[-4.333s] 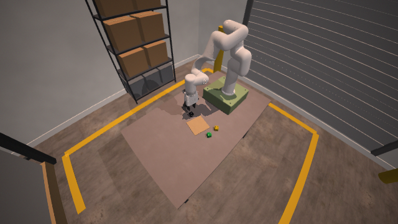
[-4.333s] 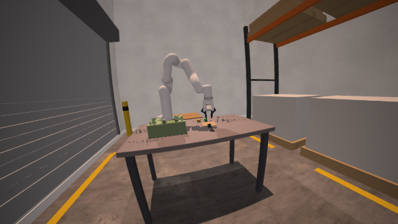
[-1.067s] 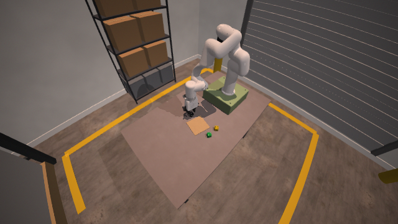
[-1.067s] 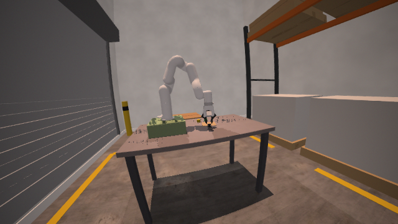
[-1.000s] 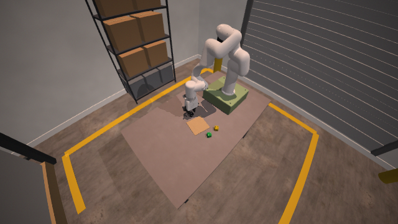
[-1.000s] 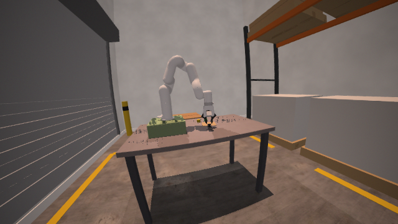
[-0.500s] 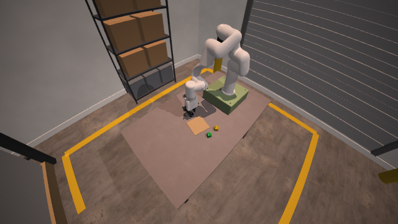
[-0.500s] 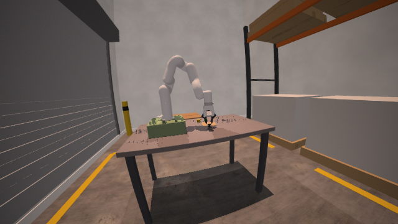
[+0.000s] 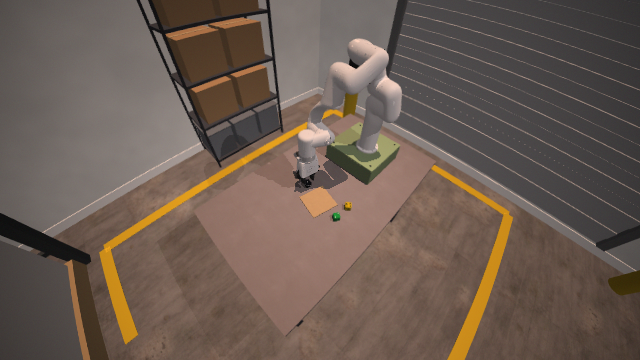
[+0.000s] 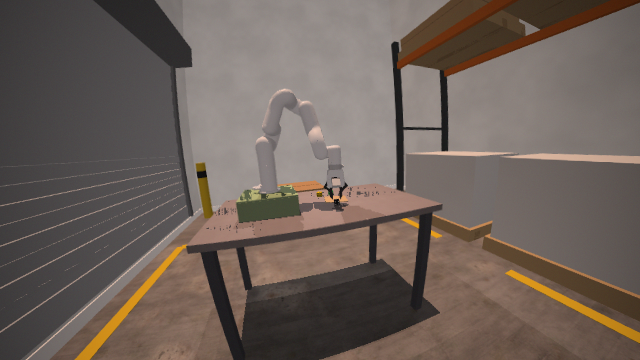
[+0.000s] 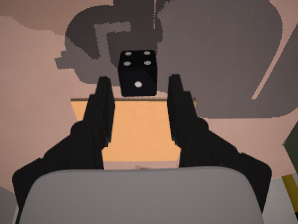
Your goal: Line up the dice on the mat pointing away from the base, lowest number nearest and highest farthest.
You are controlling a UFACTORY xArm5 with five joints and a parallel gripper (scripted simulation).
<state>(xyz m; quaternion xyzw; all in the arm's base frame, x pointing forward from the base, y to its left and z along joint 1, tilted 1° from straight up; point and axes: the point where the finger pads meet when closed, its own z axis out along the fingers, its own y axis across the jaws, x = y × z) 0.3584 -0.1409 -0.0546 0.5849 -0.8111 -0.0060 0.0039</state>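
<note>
My hand is 4 cm above the black die. Round my hand: green die: 8 cm ahead, 23 cm to the left, 4 cm below; then orange mat: 5 cm ahead, 10 cm to the left, 5 cm below; then yellow die: 1 cm behind, 24 cm to the left, 4 cm below.
</note>
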